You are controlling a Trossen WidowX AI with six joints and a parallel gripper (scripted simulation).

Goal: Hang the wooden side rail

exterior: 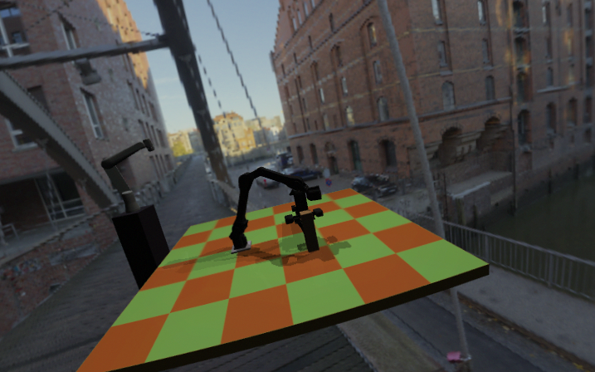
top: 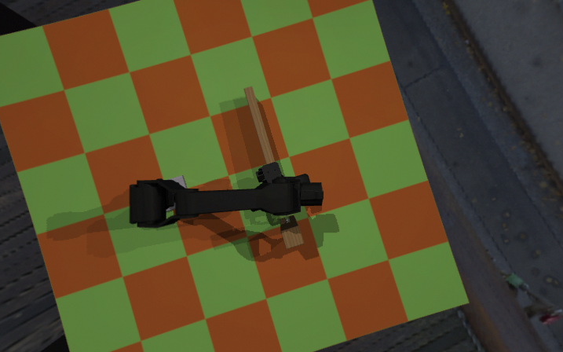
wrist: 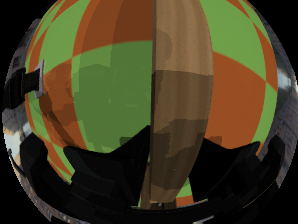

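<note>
Right now the headboard post is 20 mm ahead of my gripper tip, 120 mm to the right of it and 40 mm above it.
</note>
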